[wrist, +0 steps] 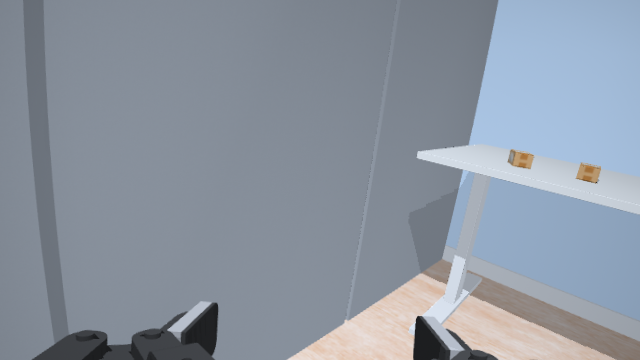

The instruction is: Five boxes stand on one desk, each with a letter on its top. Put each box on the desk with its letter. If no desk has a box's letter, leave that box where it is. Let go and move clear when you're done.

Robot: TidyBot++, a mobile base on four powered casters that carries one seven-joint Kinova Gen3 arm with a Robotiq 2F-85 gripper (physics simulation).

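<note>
Two small brown boxes stand on a white desk at the right of the wrist view. One box is nearer the desk's left end, and the other box stands to its right. They are far off, and no letters on their tops can be read. The desk runs out of view on the right, and no desk letter shows. My gripper is open and empty at the bottom of the view, well away from the desk and the boxes.
A tall grey panel fills the left and middle of the view, close to the gripper. Its right edge stands beside the desk's left end. A blue wall is behind the desk. The desk's leg and foot rest on the wooden floor.
</note>
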